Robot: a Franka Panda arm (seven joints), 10 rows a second.
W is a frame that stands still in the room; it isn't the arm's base.
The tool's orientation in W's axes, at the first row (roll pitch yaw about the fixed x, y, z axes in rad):
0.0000 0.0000 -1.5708
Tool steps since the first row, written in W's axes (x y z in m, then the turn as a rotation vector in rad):
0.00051 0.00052 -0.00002 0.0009 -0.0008 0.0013
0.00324 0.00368 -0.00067 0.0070 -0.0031 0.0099
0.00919 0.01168 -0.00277 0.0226 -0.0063 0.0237
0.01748 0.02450 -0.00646 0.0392 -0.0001 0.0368
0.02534 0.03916 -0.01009 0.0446 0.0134 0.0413
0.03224 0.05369 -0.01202 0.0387 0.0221 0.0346
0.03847 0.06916 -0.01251 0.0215 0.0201 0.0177
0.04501 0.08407 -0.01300 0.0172 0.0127 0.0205
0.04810 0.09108 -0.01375 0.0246 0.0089 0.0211
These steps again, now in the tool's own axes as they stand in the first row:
-0.00052 0.00051 -0.00002 0.0008 0.0009 0.0013
-0.00368 0.00324 -0.00067 0.0031 0.0070 0.0099
-0.01168 0.00919 -0.00277 0.0063 0.0226 0.0237
-0.02450 0.01748 -0.00646 0.0001 0.0392 0.0368
-0.03916 0.02534 -0.01009 -0.0134 0.0446 0.0413
-0.05369 0.03224 -0.01202 -0.0221 0.0387 0.0346
-0.06916 0.03847 -0.01251 -0.0201 0.0215 0.0177
-0.08407 0.04501 -0.01300 -0.0127 0.0172 0.0205
-0.09108 0.04810 -0.01375 -0.0089 0.0246 0.0211

